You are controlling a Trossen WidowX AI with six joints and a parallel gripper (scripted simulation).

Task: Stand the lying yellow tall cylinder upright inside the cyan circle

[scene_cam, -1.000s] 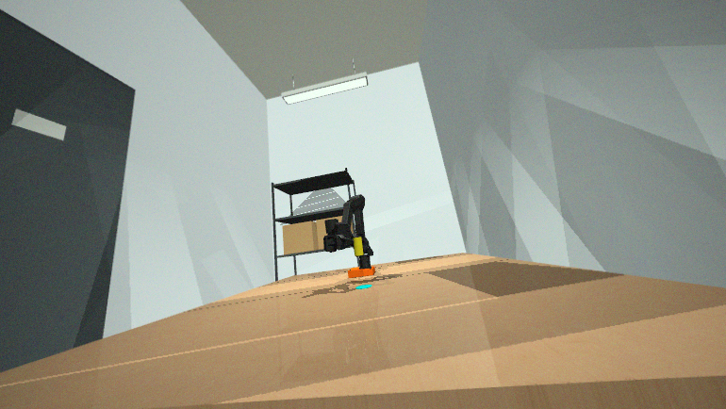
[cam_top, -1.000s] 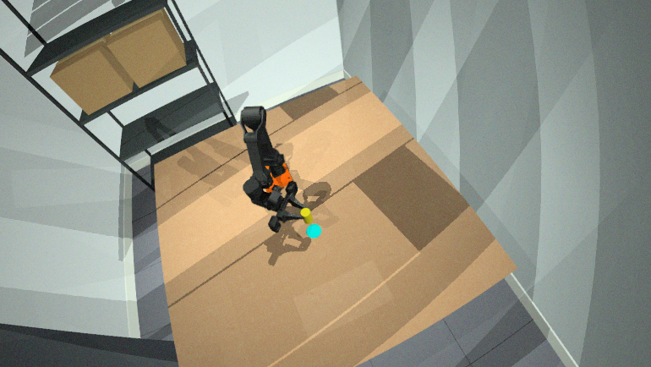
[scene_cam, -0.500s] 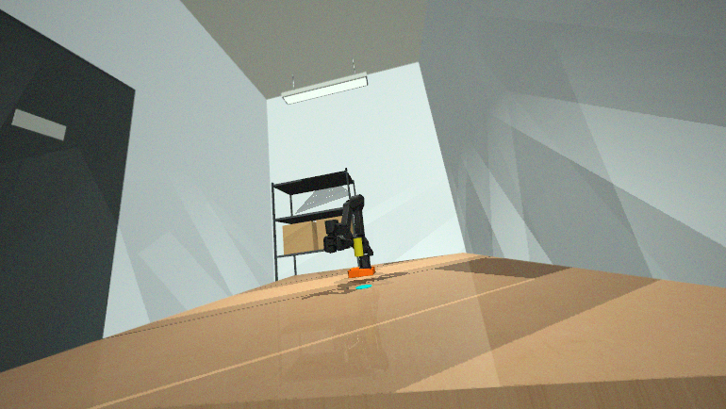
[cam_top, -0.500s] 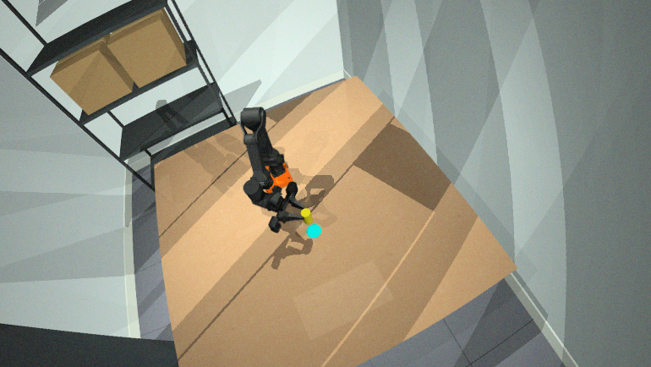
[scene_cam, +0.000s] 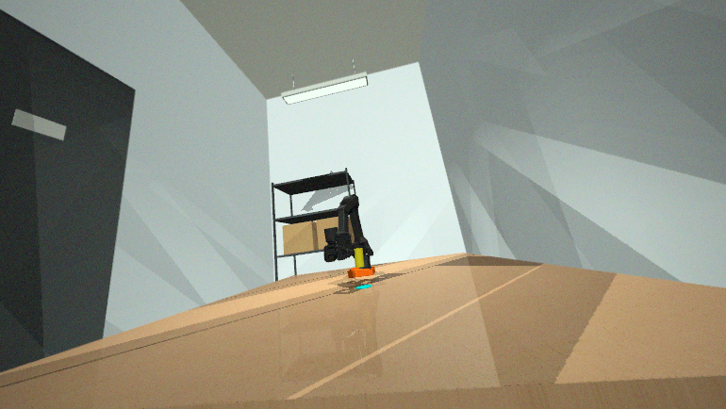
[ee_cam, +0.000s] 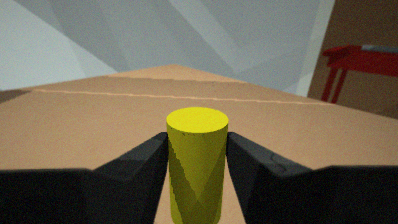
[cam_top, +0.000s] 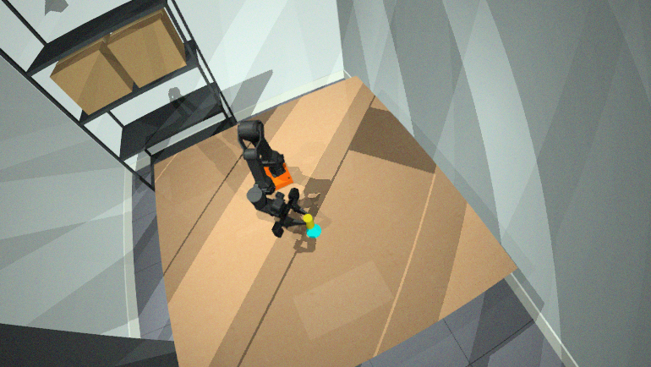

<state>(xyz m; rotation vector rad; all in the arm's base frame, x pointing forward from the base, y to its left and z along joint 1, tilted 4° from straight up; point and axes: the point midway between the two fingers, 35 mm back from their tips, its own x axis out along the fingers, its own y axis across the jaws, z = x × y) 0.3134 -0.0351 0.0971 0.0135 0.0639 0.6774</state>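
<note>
Now: gripper tip 12 cm above the cyan circle. Also, from my gripper tip: yellow tall cylinder 2 cm below.
</note>
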